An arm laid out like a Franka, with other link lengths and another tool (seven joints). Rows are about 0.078 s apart.
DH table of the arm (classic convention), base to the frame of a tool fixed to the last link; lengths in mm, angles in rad. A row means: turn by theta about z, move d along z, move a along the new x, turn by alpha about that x. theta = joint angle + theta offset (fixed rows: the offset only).
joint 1: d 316.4, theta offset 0, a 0, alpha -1.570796
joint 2: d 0, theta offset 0, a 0, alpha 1.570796
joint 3: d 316, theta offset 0, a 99.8, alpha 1.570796
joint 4: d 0, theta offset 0, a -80, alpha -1.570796
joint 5: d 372.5, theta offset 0, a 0, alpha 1.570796
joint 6: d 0, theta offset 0, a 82.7, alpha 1.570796
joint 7: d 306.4, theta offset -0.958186, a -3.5, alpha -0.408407
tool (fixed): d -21.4, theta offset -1.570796, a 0, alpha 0
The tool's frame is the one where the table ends.
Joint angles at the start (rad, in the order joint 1, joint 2, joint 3, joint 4, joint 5, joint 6, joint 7):
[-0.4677 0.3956 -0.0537 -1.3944 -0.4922 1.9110 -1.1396]
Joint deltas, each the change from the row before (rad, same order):
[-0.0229 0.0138 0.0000 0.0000 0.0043 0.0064 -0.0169]
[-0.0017 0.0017 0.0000 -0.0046 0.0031 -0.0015 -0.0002]
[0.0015 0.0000 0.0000 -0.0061 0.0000 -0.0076 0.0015]
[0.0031 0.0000 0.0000 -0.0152 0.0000 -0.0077 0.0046]
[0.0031 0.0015 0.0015 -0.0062 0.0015 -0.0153 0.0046]
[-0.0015 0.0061 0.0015 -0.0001 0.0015 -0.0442 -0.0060]
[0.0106 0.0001 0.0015 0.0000 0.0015 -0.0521 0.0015]
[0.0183 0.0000 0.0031 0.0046 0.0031 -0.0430 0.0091]
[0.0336 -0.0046 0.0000 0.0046 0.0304 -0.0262 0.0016]
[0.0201 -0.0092 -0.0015 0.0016 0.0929 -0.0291 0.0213]
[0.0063 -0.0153 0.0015 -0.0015 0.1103 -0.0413 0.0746]
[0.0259 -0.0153 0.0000 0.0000 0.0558 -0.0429 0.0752]
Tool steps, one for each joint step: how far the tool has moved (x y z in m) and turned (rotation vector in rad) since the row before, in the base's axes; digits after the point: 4 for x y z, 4 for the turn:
[-0.0084 -0.0125 -0.0097 0.0096 0.0129 -0.0060]
[-0.0020 0.0003 -0.0040 0.0063 0.0052 -0.0031]
[-0.0028 0.0021 -0.0037 0.0056 0.0107 -0.0035]
[-0.0042 0.0042 -0.0081 0.0098 0.0172 -0.0049]
[-0.0036 0.0047 -0.0055 0.0101 0.0161 -0.0073]
[-0.0124 0.0038 -0.0073 0.0208 0.0432 -0.0158]
[-0.0091 0.0110 -0.0030 0.0188 0.0413 -0.0139]
[-0.0015 0.0148 -0.0003 0.0128 0.0260 -0.0075]
[0.0104 0.0260 0.0002 0.0295 -0.0006 0.0126]
[0.0074 0.0341 -0.0049 0.0790 -0.0313 -0.0355]
[0.0013 0.0358 -0.0023 0.0870 -0.0392 -0.1016]
[0.0021 0.0330 0.0045 0.0405 -0.0086 -0.0685]

